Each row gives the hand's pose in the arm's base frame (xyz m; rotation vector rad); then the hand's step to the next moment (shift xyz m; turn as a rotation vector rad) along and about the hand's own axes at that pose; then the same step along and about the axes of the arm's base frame.
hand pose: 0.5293 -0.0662 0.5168 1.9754 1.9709 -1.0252
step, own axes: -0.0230 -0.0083 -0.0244 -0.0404 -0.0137 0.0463
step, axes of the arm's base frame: 0.0032 -0.0040 0.0342 -0.0243 -0.0576 -0.0071
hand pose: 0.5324 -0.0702 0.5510 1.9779 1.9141 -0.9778
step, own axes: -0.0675 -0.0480 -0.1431 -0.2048 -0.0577 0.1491
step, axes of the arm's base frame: 0.0027 0.0351 0.1615 -0.0859 -0.2439 0.0251
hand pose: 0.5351 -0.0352 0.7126 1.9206 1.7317 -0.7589
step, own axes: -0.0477 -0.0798 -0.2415 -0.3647 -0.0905 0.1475
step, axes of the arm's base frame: -0.0571 0.1310 0.2157 -0.1285 -0.3589 0.1329
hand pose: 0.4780 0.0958 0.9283 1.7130 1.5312 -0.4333
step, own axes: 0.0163 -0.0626 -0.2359 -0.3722 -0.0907 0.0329
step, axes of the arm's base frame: -0.1127 0.1820 0.1185 -0.1580 -0.2800 0.2110
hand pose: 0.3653 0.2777 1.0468 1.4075 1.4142 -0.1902
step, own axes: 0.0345 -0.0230 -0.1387 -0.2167 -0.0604 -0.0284
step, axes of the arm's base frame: -0.0842 0.1163 0.0187 -0.1239 -0.1303 0.1381
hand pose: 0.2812 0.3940 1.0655 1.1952 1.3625 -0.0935
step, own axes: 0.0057 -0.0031 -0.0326 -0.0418 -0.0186 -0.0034
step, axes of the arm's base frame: -0.0227 0.0242 0.0015 -0.0271 -0.0298 0.0220
